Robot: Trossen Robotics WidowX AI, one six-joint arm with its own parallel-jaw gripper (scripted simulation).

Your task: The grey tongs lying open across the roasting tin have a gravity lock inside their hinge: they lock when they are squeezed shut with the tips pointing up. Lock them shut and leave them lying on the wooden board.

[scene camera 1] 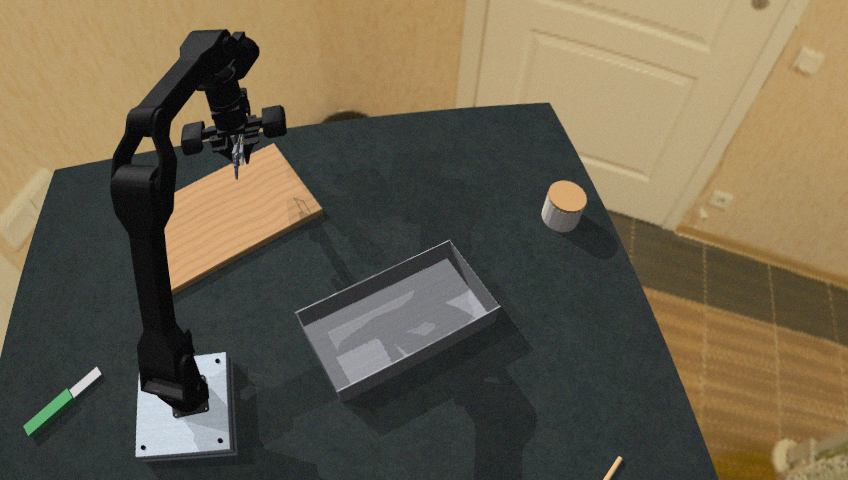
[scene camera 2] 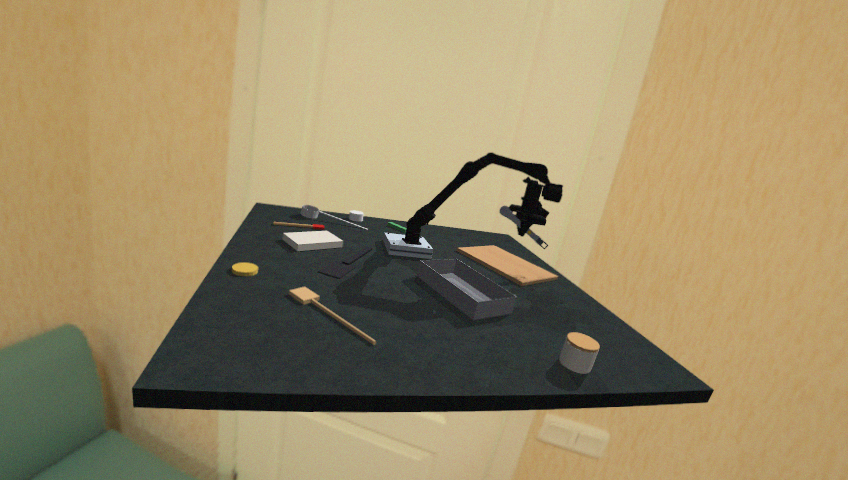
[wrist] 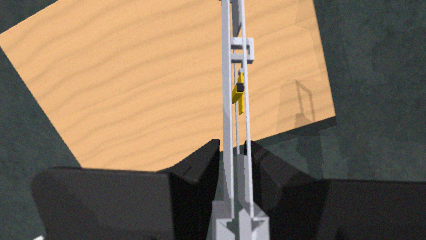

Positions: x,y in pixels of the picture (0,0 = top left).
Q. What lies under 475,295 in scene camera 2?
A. A grey roasting tin.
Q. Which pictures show my gripper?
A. Scene camera 1, scene camera 2 and the wrist view: all of them.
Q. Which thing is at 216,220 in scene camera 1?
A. A wooden board.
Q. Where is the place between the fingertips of my gripper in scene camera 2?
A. At 520,235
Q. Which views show the white block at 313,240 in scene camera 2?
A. Scene camera 2 only.
